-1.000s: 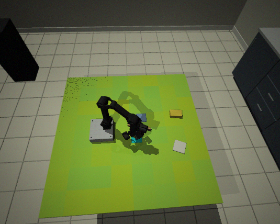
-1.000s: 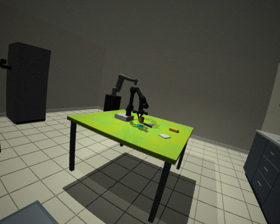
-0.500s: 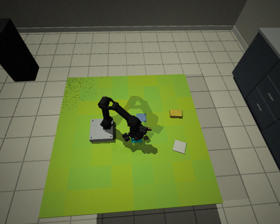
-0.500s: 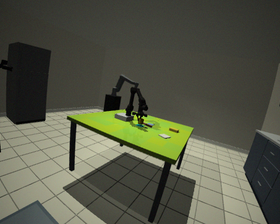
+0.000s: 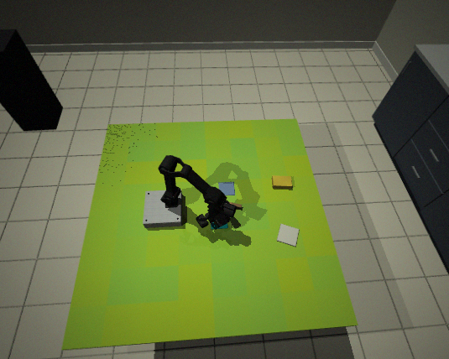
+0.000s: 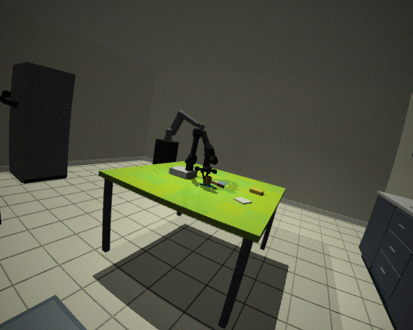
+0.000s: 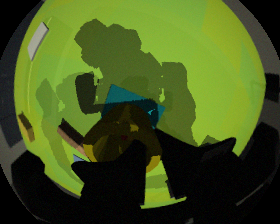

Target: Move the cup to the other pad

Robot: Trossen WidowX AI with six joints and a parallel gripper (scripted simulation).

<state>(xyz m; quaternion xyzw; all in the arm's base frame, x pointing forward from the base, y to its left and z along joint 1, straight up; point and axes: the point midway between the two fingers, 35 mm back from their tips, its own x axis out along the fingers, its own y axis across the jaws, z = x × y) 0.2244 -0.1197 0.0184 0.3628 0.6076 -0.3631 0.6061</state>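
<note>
Right now my gripper tip is 20 mm short of the brown-yellow cup and 10 mm to the right of it. Also, from my gripper tip: blue-grey pad: 90 mm ahead, 210 mm to the left, 50 mm below; then brown stick: 60 mm ahead, 110 mm to the left, 40 mm below; then cyan pad: 30 mm ahead, 10 mm to the left, 50 mm below.
</note>
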